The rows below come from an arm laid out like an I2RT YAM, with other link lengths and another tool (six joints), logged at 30 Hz.
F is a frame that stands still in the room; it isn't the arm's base.
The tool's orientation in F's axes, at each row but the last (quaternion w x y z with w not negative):
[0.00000, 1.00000, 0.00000, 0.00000]
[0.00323, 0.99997, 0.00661, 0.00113]
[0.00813, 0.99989, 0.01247, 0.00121]
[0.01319, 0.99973, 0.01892, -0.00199]
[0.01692, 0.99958, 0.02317, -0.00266]
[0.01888, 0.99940, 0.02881, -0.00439]
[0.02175, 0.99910, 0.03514, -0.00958]
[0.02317, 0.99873, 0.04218, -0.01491]
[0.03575, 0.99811, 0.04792, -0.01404]
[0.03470, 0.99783, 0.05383, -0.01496]
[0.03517, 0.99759, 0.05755, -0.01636]
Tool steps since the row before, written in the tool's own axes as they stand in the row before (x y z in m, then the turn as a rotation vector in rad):
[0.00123, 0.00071, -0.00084, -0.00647, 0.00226, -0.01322]
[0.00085, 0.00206, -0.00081, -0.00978, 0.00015, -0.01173]
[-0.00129, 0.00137, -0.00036, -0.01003, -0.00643, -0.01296]
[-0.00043, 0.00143, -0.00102, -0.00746, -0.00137, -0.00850]
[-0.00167, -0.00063, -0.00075, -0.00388, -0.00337, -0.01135]
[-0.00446, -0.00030, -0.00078, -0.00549, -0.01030, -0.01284]
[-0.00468, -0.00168, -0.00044, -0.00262, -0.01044, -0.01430]
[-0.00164, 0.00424, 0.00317, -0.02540, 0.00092, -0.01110]
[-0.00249, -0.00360, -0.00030, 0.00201, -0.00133, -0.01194]
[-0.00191, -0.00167, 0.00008, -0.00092, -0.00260, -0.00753]
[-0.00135, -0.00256, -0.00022, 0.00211, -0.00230, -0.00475]
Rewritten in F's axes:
[0.00123, -0.00071, 0.00084, -0.00647, -0.00226, 0.01322]
[0.00088, -0.00204, 0.00083, -0.00980, -0.00020, 0.01171]
[-0.00126, -0.00140, 0.00038, -0.01022, 0.00639, 0.01283]
[-0.00037, -0.00142, 0.00106, -0.00748, 0.00131, 0.00849]
[-0.00169, 0.00058, 0.00074, -0.00398, 0.00357, 0.01125]
[-0.00446, 0.00007, 0.00081, -0.00598, 0.01045, 0.01250]
[-0.00478, 0.00137, 0.00046, -0.00310, 0.01085, 0.01389]
[-0.00136, -0.00451, -0.00292, -0.02491, -0.00251, 0.01193]
[-0.00282, 0.00336, 0.00013, 0.00217, 0.00238, 0.01175]
[-0.00208, 0.00145, -0.00013, -0.00100, 0.00301, 0.00736]
[-0.00163, 0.00240, 0.00009, 0.00196, 0.00286, 0.00450]

